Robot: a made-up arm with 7 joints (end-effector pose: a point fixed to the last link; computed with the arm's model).
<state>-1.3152 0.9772 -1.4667 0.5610 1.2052 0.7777 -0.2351</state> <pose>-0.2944 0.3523 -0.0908 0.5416 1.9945 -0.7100</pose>
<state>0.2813 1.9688 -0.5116 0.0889 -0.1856 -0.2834 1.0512</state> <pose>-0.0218 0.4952 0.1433 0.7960 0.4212 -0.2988</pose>
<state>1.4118 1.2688 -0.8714 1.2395 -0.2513 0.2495 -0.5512</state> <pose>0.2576 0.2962 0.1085 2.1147 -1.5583 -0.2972</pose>
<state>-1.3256 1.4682 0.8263 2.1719 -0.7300 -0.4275 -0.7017</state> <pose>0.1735 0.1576 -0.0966 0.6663 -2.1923 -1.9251</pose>
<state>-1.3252 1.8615 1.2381 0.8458 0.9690 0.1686 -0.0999</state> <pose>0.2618 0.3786 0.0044 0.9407 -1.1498 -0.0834</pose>
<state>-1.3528 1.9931 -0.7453 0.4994 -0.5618 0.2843 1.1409</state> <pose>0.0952 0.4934 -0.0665 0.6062 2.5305 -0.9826</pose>
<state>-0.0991 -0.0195 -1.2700 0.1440 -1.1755 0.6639 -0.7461</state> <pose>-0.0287 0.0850 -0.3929 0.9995 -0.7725 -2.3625</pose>
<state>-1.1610 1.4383 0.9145 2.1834 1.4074 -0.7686 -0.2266</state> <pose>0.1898 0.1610 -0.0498 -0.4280 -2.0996 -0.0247</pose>
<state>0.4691 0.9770 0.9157 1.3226 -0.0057 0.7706 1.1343</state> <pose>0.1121 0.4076 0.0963 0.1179 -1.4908 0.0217</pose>
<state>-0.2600 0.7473 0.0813 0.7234 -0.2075 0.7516 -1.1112</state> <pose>0.0938 0.3640 -0.2709 1.9717 0.1908 -0.3506</pose>
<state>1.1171 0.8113 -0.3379 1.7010 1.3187 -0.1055 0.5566</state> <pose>0.2275 0.1598 0.1420 -0.9866 -2.4266 -0.8717</pose>
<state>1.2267 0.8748 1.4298 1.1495 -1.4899 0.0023 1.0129</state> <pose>0.0048 0.4612 0.0314 0.9540 -1.1452 0.5020</pose>
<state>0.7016 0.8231 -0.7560 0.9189 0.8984 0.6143 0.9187</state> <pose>0.3024 0.2569 -0.1401 -0.7089 -0.6273 -0.3406</pose>
